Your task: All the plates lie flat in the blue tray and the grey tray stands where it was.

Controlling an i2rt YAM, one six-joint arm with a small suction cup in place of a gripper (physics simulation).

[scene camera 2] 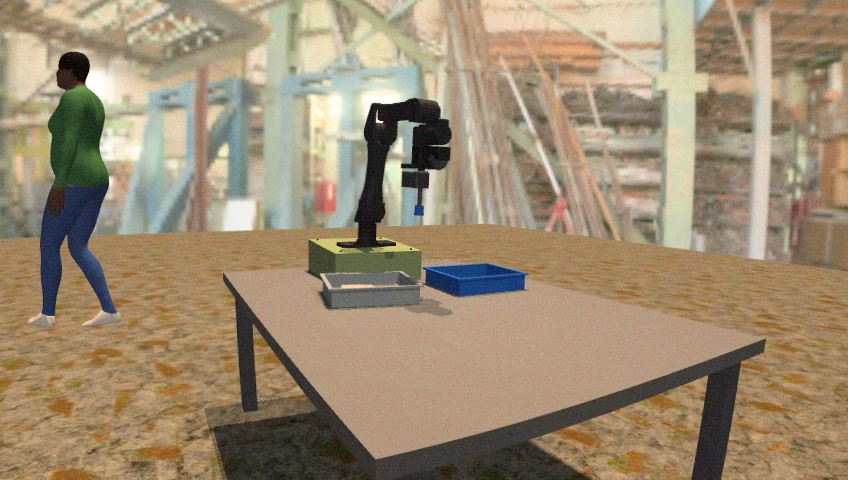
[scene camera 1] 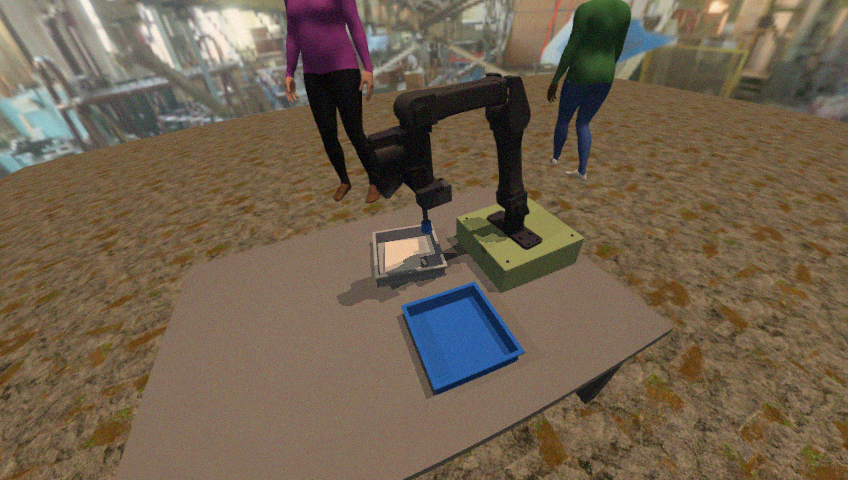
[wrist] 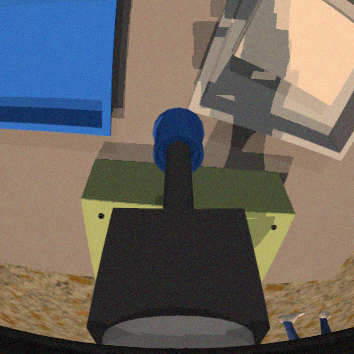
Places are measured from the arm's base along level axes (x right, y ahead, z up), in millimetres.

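Where they show: hand at its tool point: (scene camera 2: 418,215) (scene camera 1: 426,230) (wrist: 177,130); arm's base at its link origin: (scene camera 2: 366,245) (scene camera 1: 512,229).
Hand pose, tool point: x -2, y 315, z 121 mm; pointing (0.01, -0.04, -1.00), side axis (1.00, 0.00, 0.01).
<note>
Each offset is from my tool point to the top centre of the thing.
The grey tray {dx +163, dy +4, dz -172 mm} (scene camera 1: 410,275) (scene camera 2: 374,297) (wrist: 300,131) stands on the table beside the robot's base. A pale cream plate {dx +164, dy +23, dz -195 mm} (scene camera 1: 397,253) (scene camera 2: 357,286) (wrist: 317,47) lies inside it, partly in shadow; whether more plates lie under it I cannot tell. The blue tray {dx -193, dy +24, dz -172 mm} (scene camera 1: 464,333) (scene camera 2: 476,286) (wrist: 50,50) stands apart from the grey one, and its floor shows bare in the first scene view. My suction cup (scene camera 1: 426,227) (scene camera 2: 418,210) (wrist: 178,125) is blue, points down and holds nothing. It hangs well above the table, near the grey tray's base-side edge.
The green base block (scene camera 1: 535,261) (scene camera 2: 380,262) (wrist: 185,180) carries the arm and stands close to both trays. A person in a purple top (scene camera 1: 327,41) stands behind the table. A person in a green top (scene camera 1: 596,41) (scene camera 2: 80,136) stands beyond the base.
</note>
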